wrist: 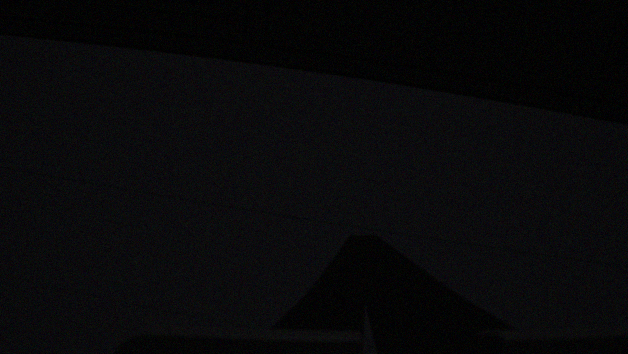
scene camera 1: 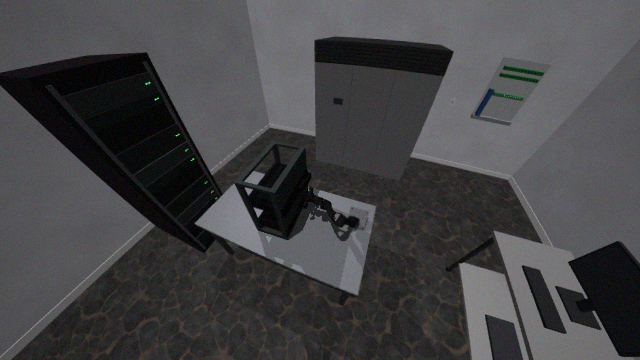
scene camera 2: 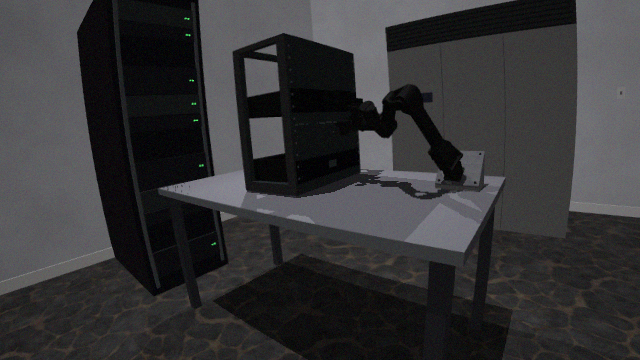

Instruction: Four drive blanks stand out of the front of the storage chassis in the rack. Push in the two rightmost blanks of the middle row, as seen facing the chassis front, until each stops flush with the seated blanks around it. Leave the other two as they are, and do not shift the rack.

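Pixels of known places: gripper, between the fingertips: (wrist: 362, 248) (scene camera 1: 298, 195) (scene camera 2: 334, 123); arm's base, origin of its link: (scene camera 1: 354, 220) (scene camera 2: 454, 173).
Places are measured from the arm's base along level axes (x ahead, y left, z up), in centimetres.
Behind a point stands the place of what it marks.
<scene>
The small open rack (scene camera 1: 290, 170) {y 16.6, x 48.2, z 54.0 cm} (scene camera 2: 286, 115) {y 38.6, x 47.1, z 25.1 cm} stands upright on the table (scene camera 1: 320, 265) {y 45.4, x 12.3, z -5.5 cm} (scene camera 2: 350, 215) {y 45.0, x 15.6, z -5.5 cm}. The storage chassis (scene camera 2: 312, 142) {y 26.6, x 46.8, z 14.1 cm} sits in it, a dark front between black bands. The four drive blanks cannot be made out in the dark scene views. My gripper (scene camera 2: 343, 128) {y 9.7, x 48.9, z 20.8 cm} (wrist: 362, 248) {y 9.7, x 48.9, z 20.8 cm} is shut and empty. In scene camera 2 it is close in front of the chassis, towards the far side; contact cannot be told. In the wrist view a dim grey face (wrist: 200, 150) {y 15.0, x 48.2, z 23.2 cm} fills most of the picture, with a dark peaked shadow above the fingertips.
A tall server cabinet (scene camera 1: 105, 120) (scene camera 2: 165, 90) stands behind the table. A grey cabinet (scene camera 1: 367, 115) (scene camera 2: 535, 125) stands against the wall. The arm's base plate (scene camera 2: 472, 167) {y -2.9, x -6.2, z 2.3 cm} is at the table's right side. A desk with a monitor (scene camera 1: 610, 295) stands at the lower right.
</scene>
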